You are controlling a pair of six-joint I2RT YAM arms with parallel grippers.
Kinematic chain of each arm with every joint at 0, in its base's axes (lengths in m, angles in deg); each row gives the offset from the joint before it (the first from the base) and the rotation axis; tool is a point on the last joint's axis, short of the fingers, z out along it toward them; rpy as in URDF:
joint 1: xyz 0 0 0.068 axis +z
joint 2: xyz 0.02 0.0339 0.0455 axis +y
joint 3: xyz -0.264 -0.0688 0 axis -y
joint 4: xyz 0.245 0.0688 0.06 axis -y
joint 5: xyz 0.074 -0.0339 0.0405 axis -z
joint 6: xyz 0.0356 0 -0.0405 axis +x
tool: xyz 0 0 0 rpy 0 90 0
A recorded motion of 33 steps. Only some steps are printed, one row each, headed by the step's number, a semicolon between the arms.
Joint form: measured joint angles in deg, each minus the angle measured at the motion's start. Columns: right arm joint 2, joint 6, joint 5, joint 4, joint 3, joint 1; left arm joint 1, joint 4, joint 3, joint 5, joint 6, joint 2.
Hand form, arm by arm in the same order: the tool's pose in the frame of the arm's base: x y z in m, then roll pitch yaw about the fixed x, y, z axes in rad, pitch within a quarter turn. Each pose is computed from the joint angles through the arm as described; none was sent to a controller.
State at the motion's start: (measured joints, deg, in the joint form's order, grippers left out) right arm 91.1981 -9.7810 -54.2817 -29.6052 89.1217 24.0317; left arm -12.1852 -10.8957 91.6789 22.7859 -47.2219 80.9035
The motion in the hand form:
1: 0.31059 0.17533 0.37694 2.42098 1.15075 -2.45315; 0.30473 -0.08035 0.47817 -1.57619 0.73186 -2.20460
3: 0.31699 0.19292 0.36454 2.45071 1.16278 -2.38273; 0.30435 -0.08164 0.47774 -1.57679 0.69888 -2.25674
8: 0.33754 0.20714 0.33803 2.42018 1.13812 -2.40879; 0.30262 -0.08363 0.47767 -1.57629 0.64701 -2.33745
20: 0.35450 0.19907 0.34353 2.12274 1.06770 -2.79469; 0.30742 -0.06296 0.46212 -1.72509 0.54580 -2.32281
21: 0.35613 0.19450 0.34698 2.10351 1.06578 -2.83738; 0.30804 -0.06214 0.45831 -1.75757 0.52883 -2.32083
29: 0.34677 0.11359 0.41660 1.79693 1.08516 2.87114; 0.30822 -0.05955 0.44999 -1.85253 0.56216 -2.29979
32: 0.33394 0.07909 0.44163 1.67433 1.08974 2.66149; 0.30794 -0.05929 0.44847 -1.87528 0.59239 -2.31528
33: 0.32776 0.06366 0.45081 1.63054 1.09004 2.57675; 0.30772 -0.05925 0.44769 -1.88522 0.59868 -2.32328
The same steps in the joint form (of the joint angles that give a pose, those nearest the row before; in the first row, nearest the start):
1: 0.42 -0.39 0.00 0.44 0.00 0.76; 0.04 -0.04 0.00 1.18 -0.74 0.09
3: 3.13 -1.46 -0.11 3.12 0.00 2.82; 0.11 0.02 0.00 4.22 -2.60 0.20
8: 8.24 -0.66 0.07 7.34 0.00 3.32; 0.15 0.04 0.00 8.92 -5.55 0.22
20: 9.16 14.16 0.72 15.72 -0.07 1.25; 3.85 -8.31 0.02 7.06 -6.84 0.31
21: 8.79 15.56 1.25 16.41 -0.06 0.59; 3.91 -10.01 0.00 6.05 -6.91 0.42
29: -0.90 30.12 5.57 21.75 -0.09 -10.10; 3.89 -14.34 0.00 1.18 -3.34 0.46
32: -4.92 34.14 6.01 22.73 -0.09 -15.15; 3.89 -15.17 0.00 0.81 -1.14 0.46
33: -6.54 35.52 6.14 22.86 -0.09 -17.59; 3.89 -15.61 0.00 0.79 -0.50 0.46

